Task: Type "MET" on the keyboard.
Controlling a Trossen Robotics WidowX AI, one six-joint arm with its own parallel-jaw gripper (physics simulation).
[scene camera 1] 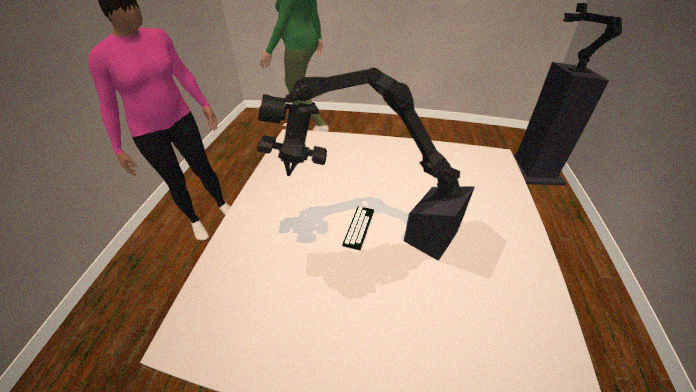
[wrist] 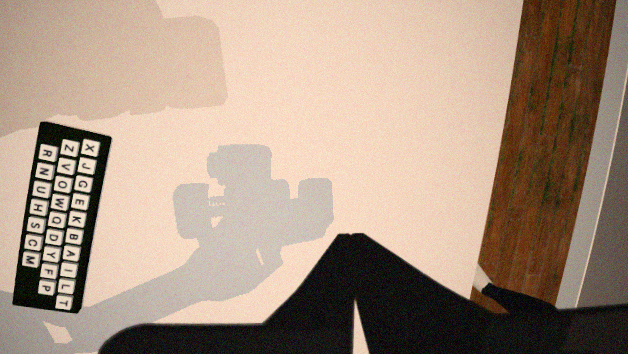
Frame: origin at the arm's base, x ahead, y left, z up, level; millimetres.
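Where they show: gripper, between the fingertips: [scene camera 1: 288, 175] [wrist: 350, 246]; arm's base, origin of its link: [scene camera 1: 451, 193].
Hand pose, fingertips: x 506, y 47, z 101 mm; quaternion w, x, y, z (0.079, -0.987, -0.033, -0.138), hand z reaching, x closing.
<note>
Each offset is from my fingertips to the centre of the thing. Level surfaces: height alone.
A small black keyboard {dx -205, dy -63, dz -290 mm} [scene camera 1: 358, 228] [wrist: 74, 186] with white letter keys lies flat on the pale surface, left of the arm's base in the scene view. In the wrist view it is at the left, turned so its rows run up and down. The M key {dx -234, dy -99, dz -284 mm} [wrist: 30, 258] is low in its left row, the E key {dx -180, dy -40, dz -284 mm} [wrist: 80, 202] is in the right row above the middle, and the T key {dx -208, dy -150, dz -284 mm} [wrist: 64, 302] is at the bottom of the right row. My gripper [scene camera 1: 289, 173] [wrist: 350, 246] is shut and empty. It points down, high above the surface and away from the keyboard, on the side far from the base.
The arm's dark base block [scene camera 1: 434, 221] stands right of the keyboard on the pale mat {dz -299 mm} [scene camera 1: 350, 345]. Arm shadows fall around the keyboard. A person in pink [scene camera 1: 150, 80] stands at the left edge, one in green [scene camera 1: 301, 25] behind. A second arm stands on a pillar [scene camera 1: 557, 120] at the back right.
</note>
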